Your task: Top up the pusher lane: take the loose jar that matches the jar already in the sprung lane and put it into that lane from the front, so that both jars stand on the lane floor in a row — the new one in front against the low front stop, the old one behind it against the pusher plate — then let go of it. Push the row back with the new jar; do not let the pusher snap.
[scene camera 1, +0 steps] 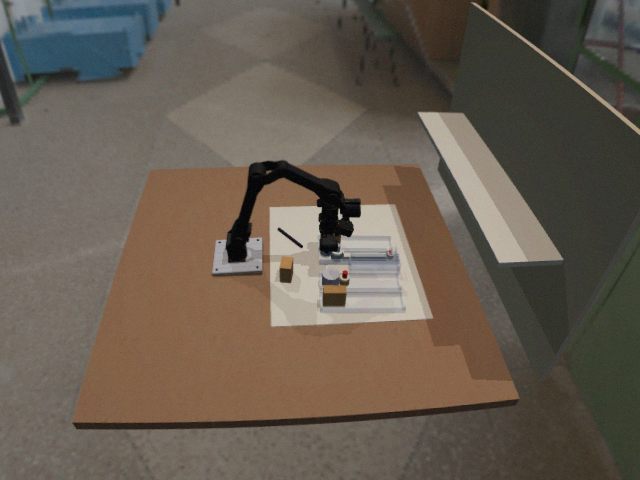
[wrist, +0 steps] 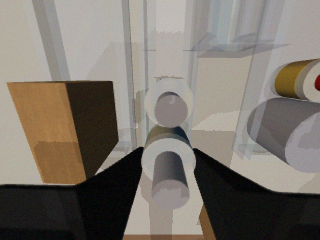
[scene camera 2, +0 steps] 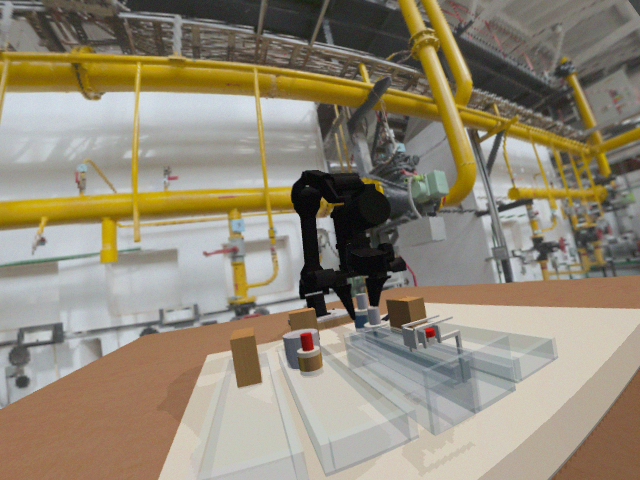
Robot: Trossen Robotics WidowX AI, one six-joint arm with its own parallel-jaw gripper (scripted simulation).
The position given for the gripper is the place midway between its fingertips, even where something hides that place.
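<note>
The gripper (scene camera 2: 364, 317) is visible also in scene camera 1 (scene camera 1: 326, 249) and in the wrist view (wrist: 167, 152). Present as well: a brown box (scene camera 2: 402, 309) and another brown box (scene camera 2: 247, 367).
</note>
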